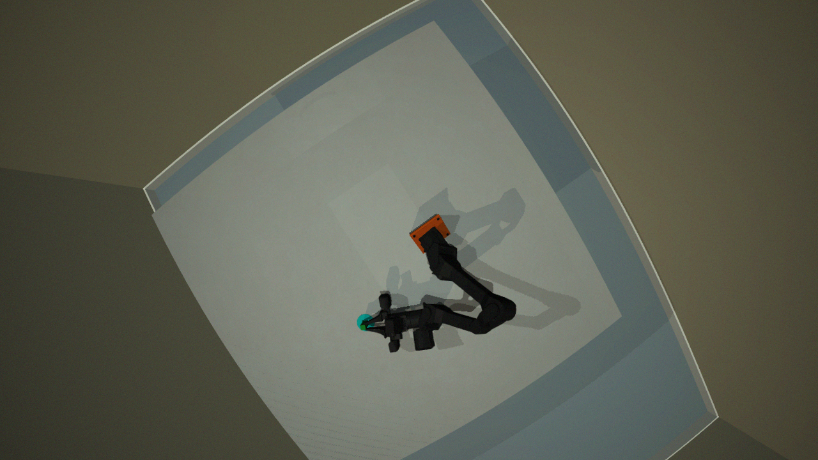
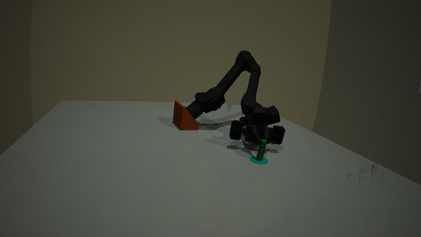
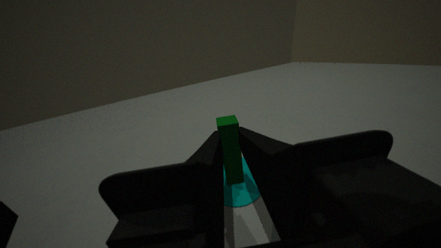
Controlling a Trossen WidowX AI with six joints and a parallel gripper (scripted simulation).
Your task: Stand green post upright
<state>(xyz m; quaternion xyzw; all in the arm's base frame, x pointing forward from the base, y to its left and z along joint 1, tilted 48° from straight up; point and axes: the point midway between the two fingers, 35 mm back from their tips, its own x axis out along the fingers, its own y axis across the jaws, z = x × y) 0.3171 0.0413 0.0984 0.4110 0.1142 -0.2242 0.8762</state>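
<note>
Now: gripper tip 2 cm above the green post. The rest, counted from my gripper tip: cyan circle: 5 cm below.
</note>
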